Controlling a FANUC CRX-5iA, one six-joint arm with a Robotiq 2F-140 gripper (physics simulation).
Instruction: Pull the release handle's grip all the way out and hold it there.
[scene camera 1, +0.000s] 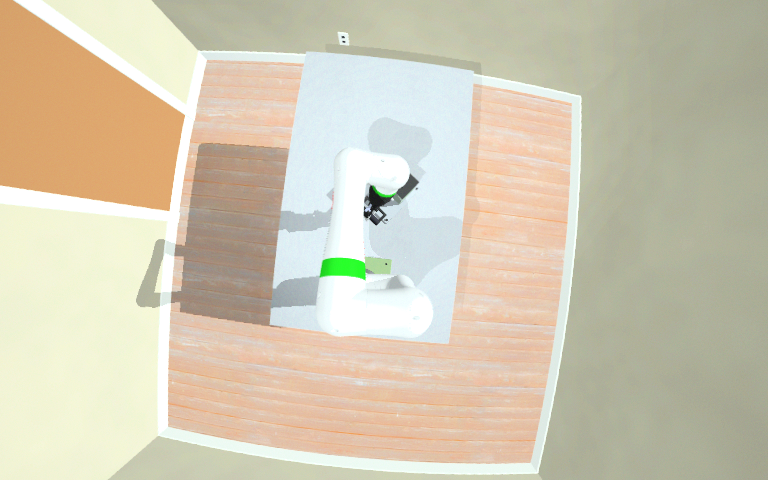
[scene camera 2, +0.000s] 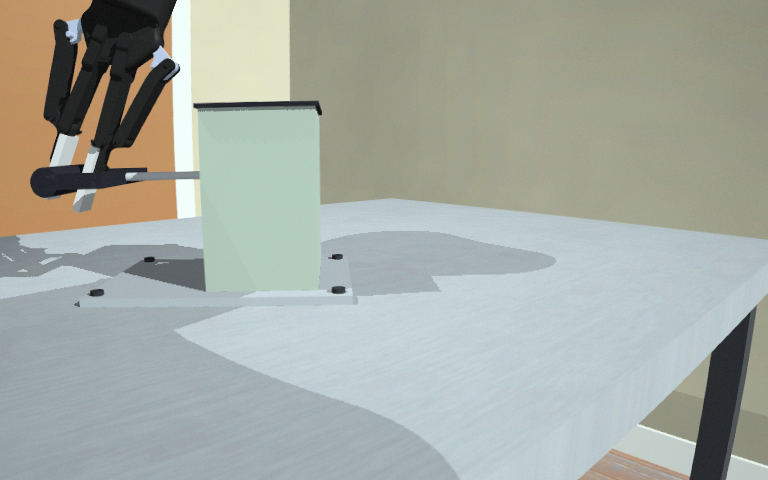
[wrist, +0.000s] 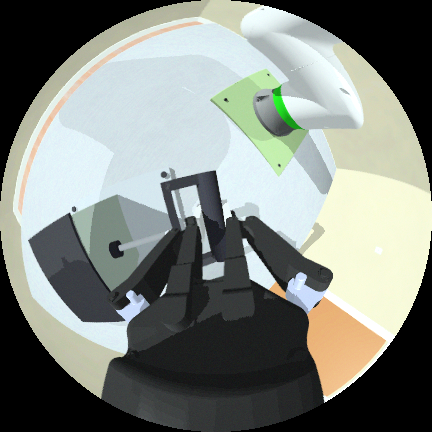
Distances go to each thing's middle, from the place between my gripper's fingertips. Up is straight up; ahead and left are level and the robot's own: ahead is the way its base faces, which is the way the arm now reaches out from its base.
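Scene:
Bolted base plate (scene camera 2: 151, 282): 80 mm below my hand, 150 mm ahead of it, 70 mm to the right of it.

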